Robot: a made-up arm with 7 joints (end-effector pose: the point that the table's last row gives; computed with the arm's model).
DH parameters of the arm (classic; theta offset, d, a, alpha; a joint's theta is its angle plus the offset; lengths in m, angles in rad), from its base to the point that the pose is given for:
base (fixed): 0 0.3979 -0.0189 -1.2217
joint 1: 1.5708 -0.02 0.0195 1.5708
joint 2: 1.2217 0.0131 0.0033 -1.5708
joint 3: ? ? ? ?
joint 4: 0 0.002 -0.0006 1.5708
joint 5: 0 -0.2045 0.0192 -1.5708
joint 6: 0 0.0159 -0.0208 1.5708
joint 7: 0.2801 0 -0.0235 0
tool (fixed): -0.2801 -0.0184 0 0
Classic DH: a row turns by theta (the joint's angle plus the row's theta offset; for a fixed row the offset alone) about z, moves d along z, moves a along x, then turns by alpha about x.
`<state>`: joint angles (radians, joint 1 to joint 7).
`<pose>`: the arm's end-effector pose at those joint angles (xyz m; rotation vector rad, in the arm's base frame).
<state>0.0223 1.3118 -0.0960 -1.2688 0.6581 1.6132 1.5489</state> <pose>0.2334 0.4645 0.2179 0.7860 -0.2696 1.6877</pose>
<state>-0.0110 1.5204 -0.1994 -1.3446 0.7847 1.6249 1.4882</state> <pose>0.2415 0.4658 0.3032 0.8564 -0.3037 1.5456</pose>
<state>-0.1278 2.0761 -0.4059 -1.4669 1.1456 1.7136 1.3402</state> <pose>0.2263 0.4215 0.5420 1.0815 -0.2725 1.4184</pose>
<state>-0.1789 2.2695 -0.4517 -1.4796 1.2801 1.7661 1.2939</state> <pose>0.2069 0.3854 0.6270 1.1374 -0.2545 1.4688</pose>
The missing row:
joint 3: -1.5708 -0.4454 0.066 -1.5708
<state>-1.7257 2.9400 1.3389 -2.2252 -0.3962 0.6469 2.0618</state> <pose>-0.3923 -0.0557 0.3887 -0.4958 1.1603 1.0921</pose>
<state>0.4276 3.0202 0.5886 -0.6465 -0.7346 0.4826 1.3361</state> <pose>0.3739 -0.0014 0.8878 2.4505 -1.6912 -0.8269</pose>
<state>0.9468 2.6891 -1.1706 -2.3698 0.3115 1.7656 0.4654</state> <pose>0.1066 0.3061 0.4935 1.4438 1.7237 -1.1062</pose>
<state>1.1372 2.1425 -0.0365 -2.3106 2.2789 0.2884 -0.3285</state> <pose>0.0886 0.3333 0.3034 -0.4526 0.1125 -0.0757</pose>
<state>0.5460 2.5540 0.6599 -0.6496 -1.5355 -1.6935 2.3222</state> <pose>0.3555 0.2989 0.7797 0.7563 -0.0193 -0.2653</pose>
